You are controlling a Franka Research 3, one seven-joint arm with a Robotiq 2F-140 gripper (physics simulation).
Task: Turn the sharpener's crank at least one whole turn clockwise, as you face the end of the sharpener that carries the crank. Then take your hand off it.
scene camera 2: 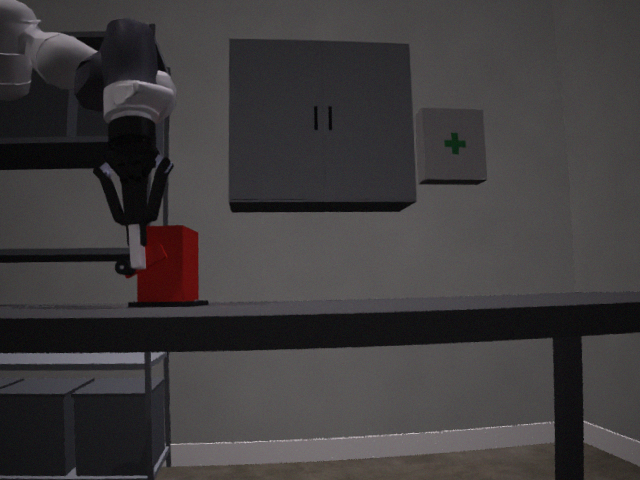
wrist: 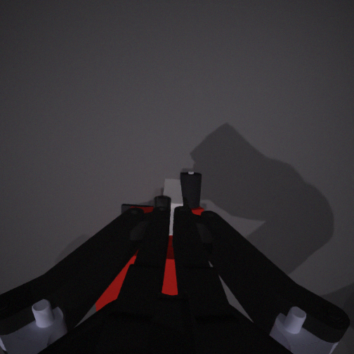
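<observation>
The red sharpener [scene camera 2: 168, 281] [wrist: 170, 280] stands upright on its dark base [scene camera 2: 170, 303]. Its red crank arm [scene camera 2: 163, 252] [wrist: 198, 211] slants down to the left in the scene view, partly hidden behind the fingertips. The black crank knob [scene camera 2: 122, 266] [wrist: 191, 190] is at the arm's lower left end. My gripper [scene camera 2: 137, 258] [wrist: 171, 190] points down, shut and empty, in front of the sharpener in the scene view. Its pale fingertips are right beside the knob, at about its height; the knob is on their right in the wrist view. I cannot tell whether they touch it.
The sharpener stands on the long dark table [scene camera 2: 330, 328]. A shelf rack [scene camera 2: 148, 413] with grey bins [scene camera 2: 111, 434] is at the left. A grey cabinet [scene camera 2: 279, 124] and a first-aid box [scene camera 2: 434, 165] hang on the wall. The arm's shadow falls right of the knob in the wrist view.
</observation>
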